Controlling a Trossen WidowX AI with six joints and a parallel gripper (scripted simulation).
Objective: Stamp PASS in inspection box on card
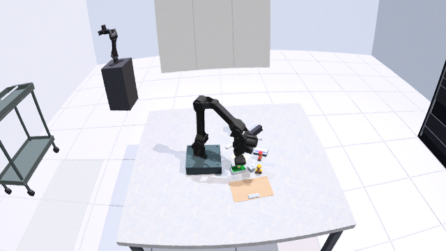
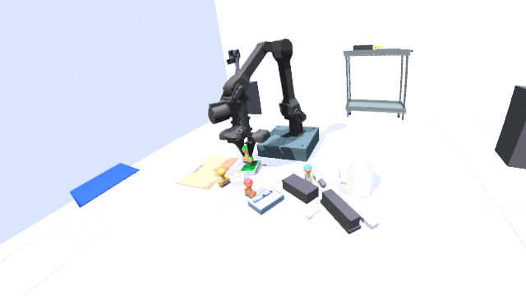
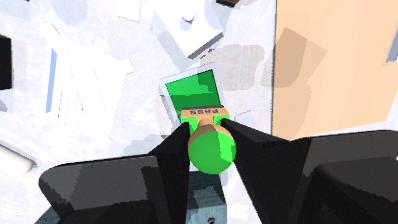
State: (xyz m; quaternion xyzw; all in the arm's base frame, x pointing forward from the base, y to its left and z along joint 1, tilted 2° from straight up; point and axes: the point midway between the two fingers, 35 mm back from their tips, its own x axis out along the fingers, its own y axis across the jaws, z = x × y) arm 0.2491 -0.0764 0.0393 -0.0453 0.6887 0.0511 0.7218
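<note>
Right now the green ink pad is 5 cm below my gripper tip. Also, from my gripper tip: red-knobbed stamp: 13 cm ahead, 11 cm to the left, 4 cm below; then cream inspection card: 13 cm to the left, 6 cm below; then yellow-knobbed stamp: 12 cm ahead, 4 cm below, 2 cm to the right.
</note>
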